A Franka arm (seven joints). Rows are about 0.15 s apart.
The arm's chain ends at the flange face. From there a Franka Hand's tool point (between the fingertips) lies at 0.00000 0.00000 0.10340 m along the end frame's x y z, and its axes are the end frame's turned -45 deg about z.
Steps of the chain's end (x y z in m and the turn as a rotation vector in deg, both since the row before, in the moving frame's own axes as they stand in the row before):
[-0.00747, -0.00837, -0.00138, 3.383, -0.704, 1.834]
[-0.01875, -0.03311, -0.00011, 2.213, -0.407, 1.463]
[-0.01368, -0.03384, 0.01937, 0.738, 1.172, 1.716]
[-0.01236, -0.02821, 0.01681, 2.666, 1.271, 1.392]
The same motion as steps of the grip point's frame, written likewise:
[0.00414, -0.01636, -0.00157, 2.890, 1.894, 1.834]
[0.01250, -0.03998, -0.00019, 1.853, 1.277, 1.463]
[0.01668, -0.03301, 0.01934, -0.307, 1.351, 1.716]
[0.01625, -0.03041, 0.01667, 0.986, 2.784, 1.392]

